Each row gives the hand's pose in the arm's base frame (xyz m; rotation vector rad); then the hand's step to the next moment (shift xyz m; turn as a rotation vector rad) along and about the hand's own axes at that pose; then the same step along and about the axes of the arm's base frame.
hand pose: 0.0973 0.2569 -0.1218 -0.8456 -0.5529 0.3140
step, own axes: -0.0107 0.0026 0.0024 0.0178 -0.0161 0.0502
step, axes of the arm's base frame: -0.0102 -0.0019 -0.0043 -0.0137 0.0292 0.0453
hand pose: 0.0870 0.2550 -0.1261 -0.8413 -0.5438 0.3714
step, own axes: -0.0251 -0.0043 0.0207 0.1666 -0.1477 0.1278
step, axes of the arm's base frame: -0.0319 -0.0031 0.0070 0.0729 0.0709 0.2357
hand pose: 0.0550 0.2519 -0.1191 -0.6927 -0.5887 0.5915
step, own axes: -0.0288 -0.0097 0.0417 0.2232 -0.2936 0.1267
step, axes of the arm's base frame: -0.0446 -0.0083 0.0246 0.1558 0.0171 0.3571
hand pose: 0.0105 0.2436 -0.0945 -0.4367 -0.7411 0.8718
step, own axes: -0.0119 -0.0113 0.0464 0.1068 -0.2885 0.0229
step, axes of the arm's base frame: -0.0333 -0.0139 0.0335 0.1804 -0.0798 0.2372
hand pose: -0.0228 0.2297 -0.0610 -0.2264 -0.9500 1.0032
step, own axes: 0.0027 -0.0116 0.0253 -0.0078 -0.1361 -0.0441
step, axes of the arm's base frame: -0.0117 -0.0104 0.0232 0.1159 -0.0706 0.0459
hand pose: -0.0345 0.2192 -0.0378 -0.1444 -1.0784 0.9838
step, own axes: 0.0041 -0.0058 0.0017 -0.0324 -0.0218 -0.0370
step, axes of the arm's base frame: 0.0026 -0.0010 0.0067 0.0387 -0.0238 -0.0288
